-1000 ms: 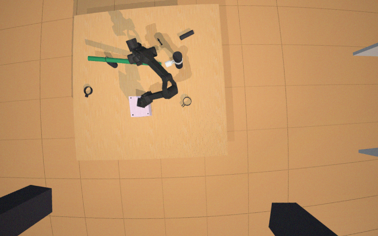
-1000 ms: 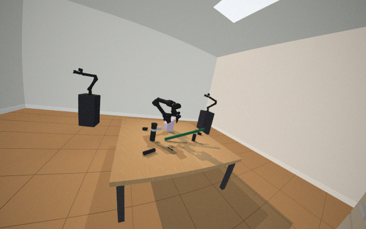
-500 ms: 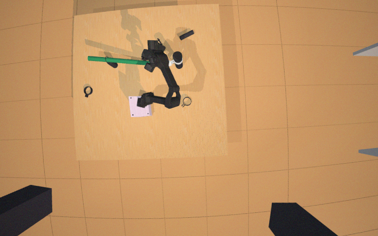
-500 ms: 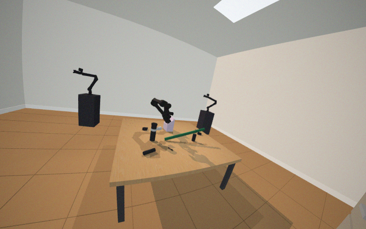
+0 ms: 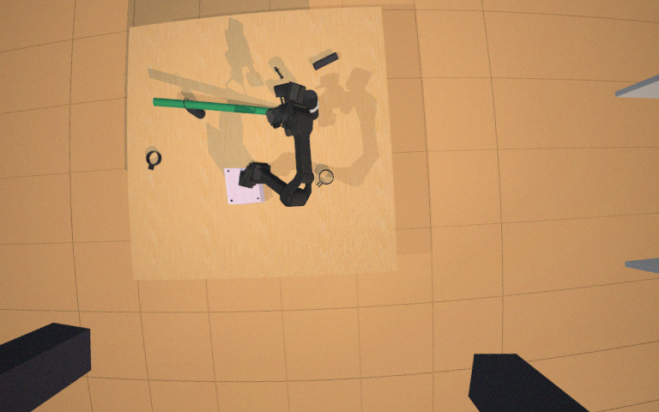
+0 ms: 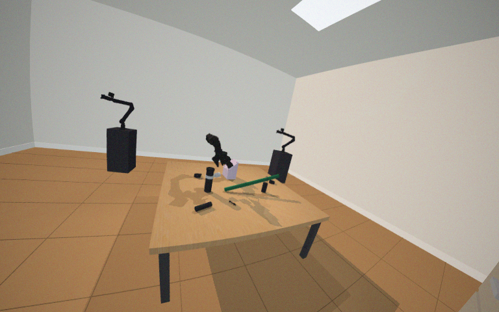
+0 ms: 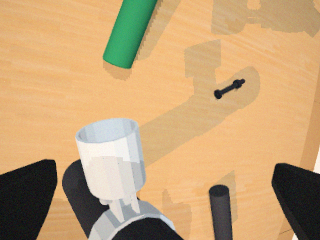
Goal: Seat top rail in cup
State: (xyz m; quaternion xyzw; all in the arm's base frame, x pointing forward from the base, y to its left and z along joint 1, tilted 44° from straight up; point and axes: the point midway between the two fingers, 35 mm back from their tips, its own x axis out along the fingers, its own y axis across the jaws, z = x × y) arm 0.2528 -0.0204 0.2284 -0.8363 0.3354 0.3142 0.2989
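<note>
The white rail-end cup lies 8 cm below my gripper tip, 3 cm to the right of it and 2 cm ahead of it. Also, from my gripper tip: black cylinder 31 cm ahead, 20 cm below, 13 cm to the right; then small dark line post 46 cm to the left, 11 cm below, 2 cm ahead; then small black bolt 24 cm ahead, 21 cm below, 9 cm to the left.
</note>
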